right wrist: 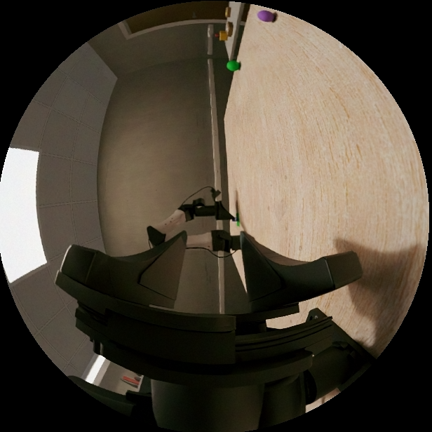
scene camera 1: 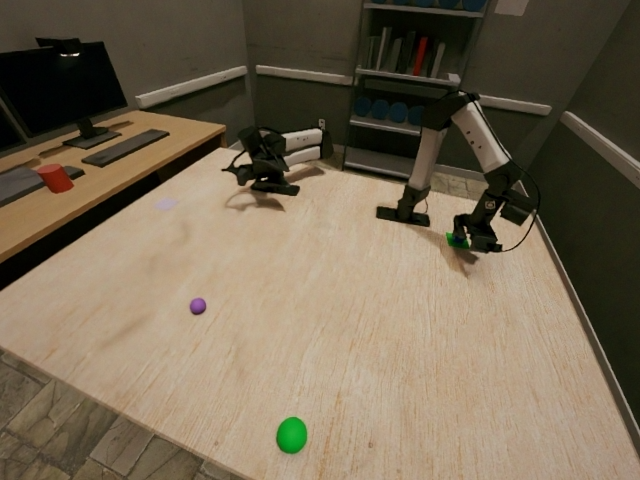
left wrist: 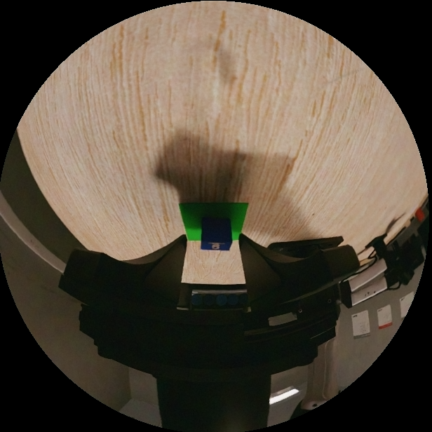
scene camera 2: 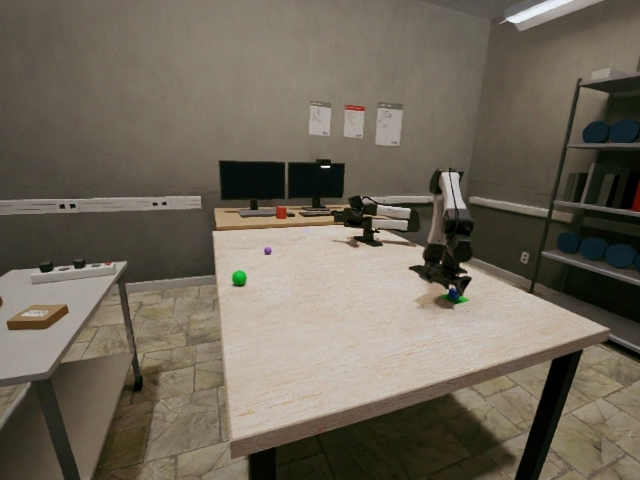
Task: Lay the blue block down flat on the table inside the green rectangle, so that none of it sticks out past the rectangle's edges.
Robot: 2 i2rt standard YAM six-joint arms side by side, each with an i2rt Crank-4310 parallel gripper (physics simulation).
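Places are measured from the left arm's base along level axes (x ahead, y right, z down), in metres.
Where they show: left gripper, fingertip midpoint: [scene camera 2: 454, 292]; right gripper, fingertip midpoint: [scene camera 1: 289, 179] [scene camera 2: 357, 222]; left arm's base at its link origin: [scene camera 1: 402, 217]; right arm's base at its link origin: [scene camera 1: 275, 188] [scene camera 2: 367, 241].
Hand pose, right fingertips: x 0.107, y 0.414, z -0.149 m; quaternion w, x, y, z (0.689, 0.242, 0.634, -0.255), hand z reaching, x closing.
Observation:
Things, the pixels of their top centre, and the offset from my right fingertips. "*": a spot on its surface instead. Level surfaces: height alone.
- blue block at its top centre: [scene camera 2: 454, 289] [scene camera 1: 460, 234] dz +0.117, dx -0.020, dy -0.603 m
- green rectangle at a spot on its surface: [scene camera 1: 462, 245] * dz +0.148, dx -0.001, dy -0.618 m
- purple ball at its top centre: [scene camera 1: 195, 301] [scene camera 2: 267, 246] dz +0.111, dx +0.439, dy +0.105 m
- green ball at its top centre: [scene camera 1: 291, 431] [scene camera 2: 238, 270] dz +0.094, dx +0.642, dy -0.201 m
- table at its surface level: dz +0.149 m
- pale purple patch at a spot on its surface: [scene camera 1: 165, 204] * dz +0.148, dx +0.066, dy +0.473 m
The blue block [scene camera 1: 458, 239] [scene camera 2: 453, 293] [left wrist: 216, 230] is at the green rectangle [scene camera 1: 462, 245] [scene camera 2: 462, 299] [left wrist: 192, 217]. In the left wrist view it overlaps the rectangle's lower edge; whether it sticks out on the table, or which way it rests, I cannot tell. My left gripper [left wrist: 212, 235] is open around the block, with a gap on each side between block and fingertips. In the scene views its dark fingers partly hide the block. My right gripper [scene camera 1: 233, 173] is open and empty, far to the left of the block and above the table.
A purple ball [scene camera 1: 197, 305] [scene camera 2: 267, 250] and a green ball [scene camera 1: 292, 435] [scene camera 2: 239, 277] lie on the table [scene camera 1: 330, 330], far from the block. A pale purple patch [scene camera 1: 165, 204] lies near the table's left edge. The desk [scene camera 1: 196, 129] with monitors stands beyond that edge.

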